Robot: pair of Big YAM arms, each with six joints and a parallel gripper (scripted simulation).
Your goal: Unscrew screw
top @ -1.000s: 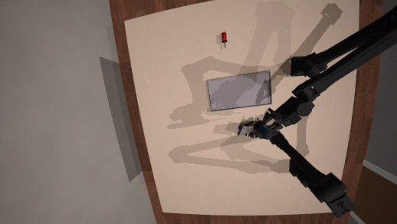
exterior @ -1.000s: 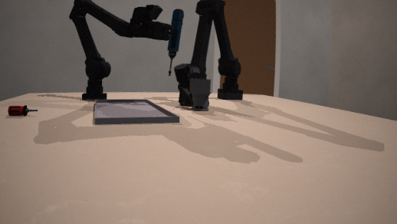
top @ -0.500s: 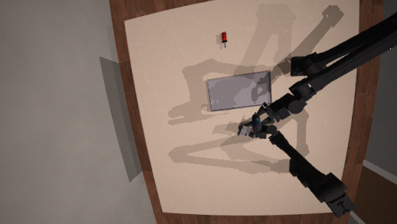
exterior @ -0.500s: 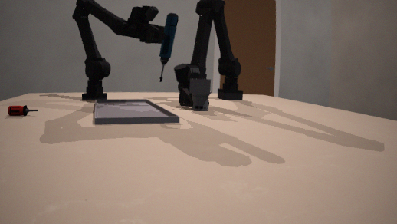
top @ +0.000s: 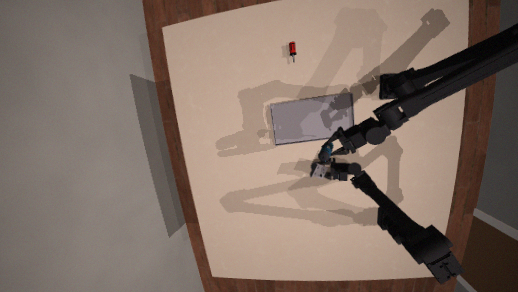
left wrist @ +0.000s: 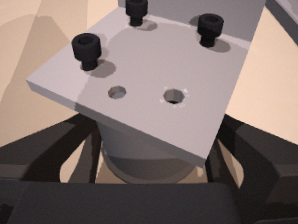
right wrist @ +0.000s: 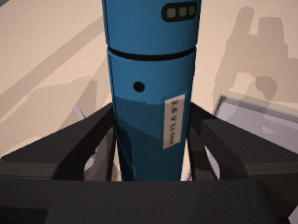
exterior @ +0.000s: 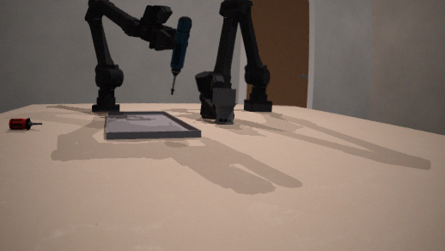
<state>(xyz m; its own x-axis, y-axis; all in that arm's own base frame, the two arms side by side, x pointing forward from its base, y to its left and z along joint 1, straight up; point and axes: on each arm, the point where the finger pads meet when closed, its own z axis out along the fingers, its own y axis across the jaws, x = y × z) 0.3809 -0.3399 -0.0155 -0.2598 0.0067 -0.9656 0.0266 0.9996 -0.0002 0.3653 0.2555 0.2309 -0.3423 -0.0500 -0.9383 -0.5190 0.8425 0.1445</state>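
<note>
Right now the grey joint module is 10 mm above my left hand. The rest, counted from my left hand: grey bracket (50 mm above); screwdriver bit (160 mm to the right, 100 mm above, 50 mm behind); shallow grey tray (260 mm to the right, 20 mm below, 10 mm ahead).
</note>
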